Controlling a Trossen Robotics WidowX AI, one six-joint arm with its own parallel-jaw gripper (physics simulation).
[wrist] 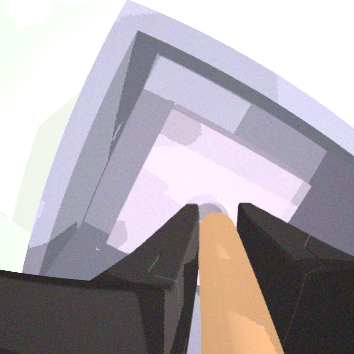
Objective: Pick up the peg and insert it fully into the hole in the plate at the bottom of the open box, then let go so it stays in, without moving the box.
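Places are measured from the arm's base along level axes (x ahead, y right, z down), in metres.
Pixels of known places: gripper, fingertip midpoint: (217, 215).
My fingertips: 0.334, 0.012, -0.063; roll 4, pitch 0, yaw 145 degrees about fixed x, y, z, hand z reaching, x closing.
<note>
For each thing: its middle in the pictures, then the offset to it from my fingertips, as dx, dy, dz.
- orange peg at the middle of its body: (227, 287) -0.001, -0.002, -0.036
- pale pink plate at the middle of its body: (204, 201) -0.017, -0.024, +0.082
- open box at the middle of its body: (205, 210) -0.017, -0.024, +0.068
My gripper (217, 215) is shut on the orange peg (222, 280), which runs from the bottom edge of the view up between the two black fingers. The far end of the peg points at the pale pink plate (170, 172) on the bottom of the open box (95, 95). The hole (210, 206) shows as a round greyish spot with a light rim just beyond the peg's end, partly covered by the peg and the fingertips. Whether the peg's tip is over the hole or touches it, I cannot tell.
The box's lavender rim and grey inner walls surround the plate on the left, at the top and on the right. The box's near side is hidden behind the fingers. A pale greenish surface shows outside the box at the left.
</note>
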